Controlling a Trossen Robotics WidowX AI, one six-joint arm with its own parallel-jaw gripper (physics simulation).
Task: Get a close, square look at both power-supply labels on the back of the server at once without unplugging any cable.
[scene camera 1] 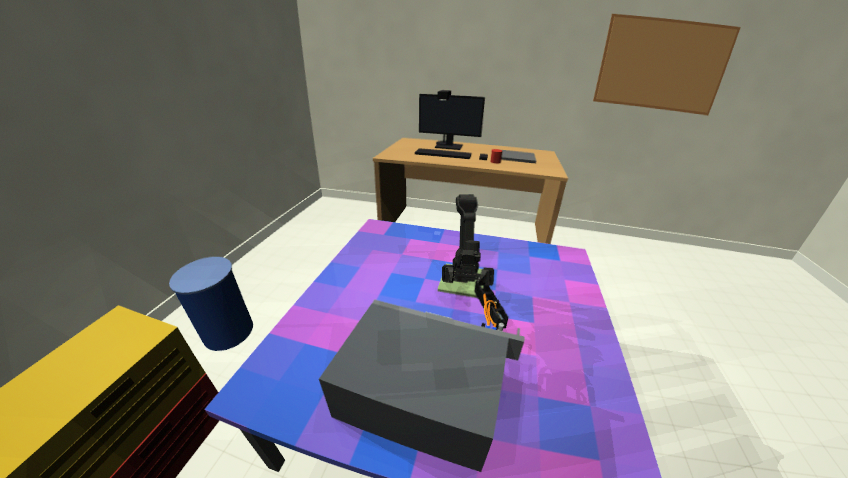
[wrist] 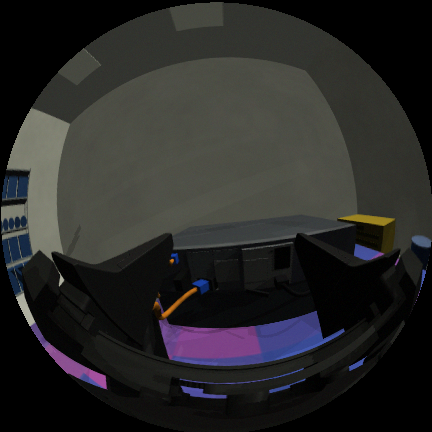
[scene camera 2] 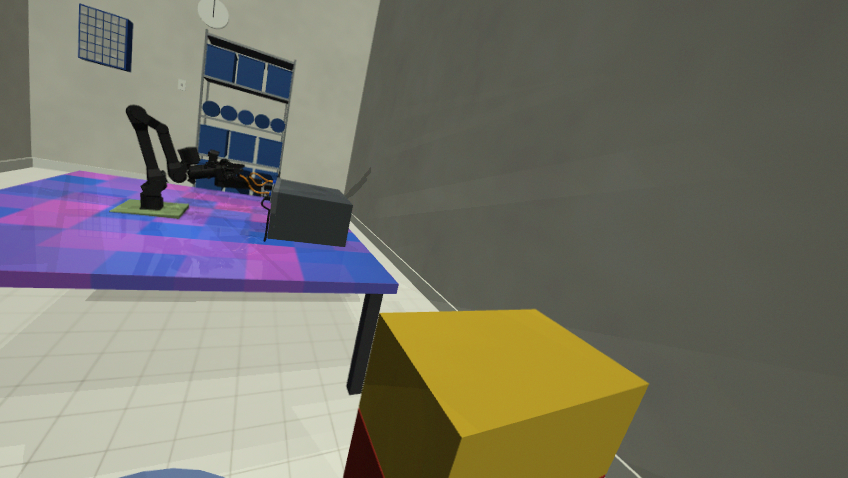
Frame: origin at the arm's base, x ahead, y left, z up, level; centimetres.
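Where they show: gripper, fingertip midpoint: [scene camera 1: 464, 282] [wrist: 236, 240] [scene camera 2: 243, 167]; arm's base, link origin: [scene camera 2: 151, 207].
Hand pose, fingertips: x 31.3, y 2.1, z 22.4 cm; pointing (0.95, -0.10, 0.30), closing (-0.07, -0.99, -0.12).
Things, the pixels of their centre, and the offset from my fingertips. "spot": a spot on its surface instead.
- black square, surface spot: [wrist: 282, 257] spot: dx +11.5, dy -8.9, dz -6.9 cm
- blue plug, body centre: [wrist: 202, 285] dx +13.8, dy +4.8, dz -10.9 cm
- black cable, surface spot: [wrist: 296, 291] spot: dx +12.2, dy -12.9, dz -15.6 cm
The dark grey server [scene camera 1: 415, 368] [scene camera 2: 308, 216] [wrist: 265, 232] stands on the table, with its back toward the arm. In the wrist view its back is dark. Grey panels [wrist: 257, 267] and a black square [wrist: 282, 257] show there, but no label can be read. Orange cables [scene camera 1: 489, 311] [wrist: 180, 301] run to blue plugs at the left of the back; one blue plug [wrist: 201, 286] is near the lower middle. A black cable [scene camera 2: 265, 204] [wrist: 296, 291] hangs low at the back. My gripper [wrist: 236, 239] is open and empty, facing the back; its fingers hide parts of both sides.
The table [scene camera 1: 279, 380] [scene camera 2: 178, 279] carries the server and the arm's green base plate [scene camera 1: 454, 287] [scene camera 2: 172, 211]. A yellow cabinet [scene camera 1: 89, 350] [scene camera 2: 504, 356] [wrist: 365, 219] and a blue bin [scene camera 1: 219, 314] [wrist: 421, 243] stand beyond the table. A desk [scene camera 1: 394, 153] stands behind the arm.
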